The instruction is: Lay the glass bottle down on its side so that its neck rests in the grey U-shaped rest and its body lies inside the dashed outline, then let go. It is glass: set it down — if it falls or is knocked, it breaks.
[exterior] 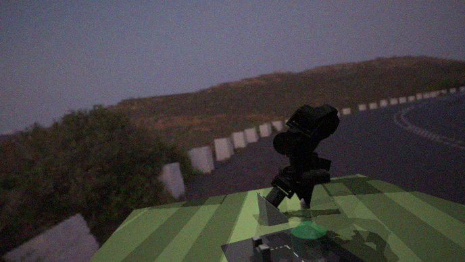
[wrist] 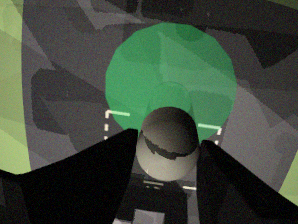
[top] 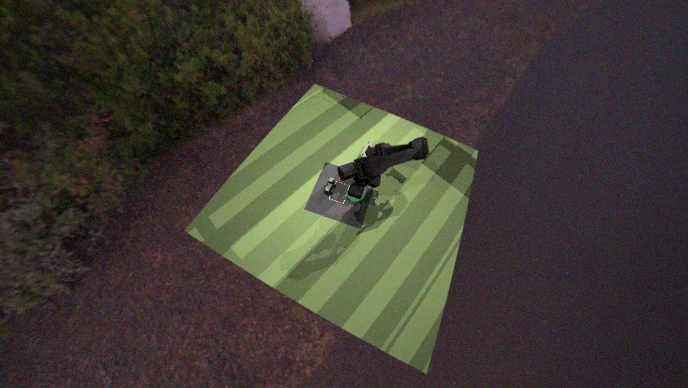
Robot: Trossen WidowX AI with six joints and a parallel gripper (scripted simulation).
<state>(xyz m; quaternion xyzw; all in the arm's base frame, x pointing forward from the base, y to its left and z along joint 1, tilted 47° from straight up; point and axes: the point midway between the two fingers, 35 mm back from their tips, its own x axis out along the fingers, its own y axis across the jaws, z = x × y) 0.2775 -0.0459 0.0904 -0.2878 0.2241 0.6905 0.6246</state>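
Right now my gripper tip is 5 cm above the green glass bottle. From my gripper tip the other things lie so: dark grey mat: 14 cm below, 7 cm to the right, 1 cm ahead.
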